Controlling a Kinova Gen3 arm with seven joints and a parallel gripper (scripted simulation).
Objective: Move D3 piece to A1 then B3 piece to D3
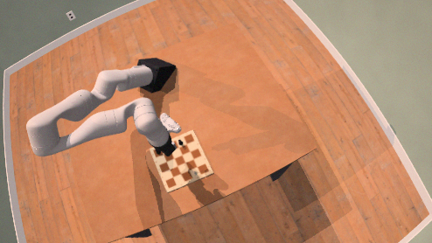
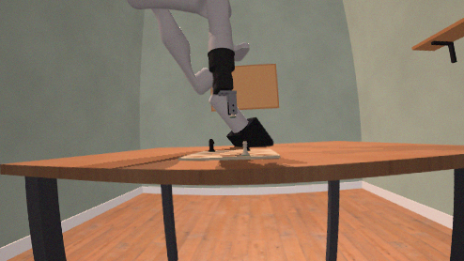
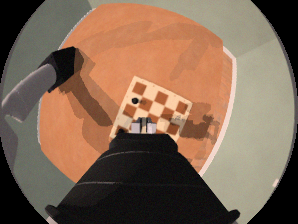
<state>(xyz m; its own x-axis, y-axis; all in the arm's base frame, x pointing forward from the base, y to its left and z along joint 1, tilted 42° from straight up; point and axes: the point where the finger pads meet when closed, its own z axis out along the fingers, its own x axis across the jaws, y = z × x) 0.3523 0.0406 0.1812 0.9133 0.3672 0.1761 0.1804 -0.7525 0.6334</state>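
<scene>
My hand is 13 cm above the chessboard, 3 cm short of it and 1 cm to the left of it.
</scene>
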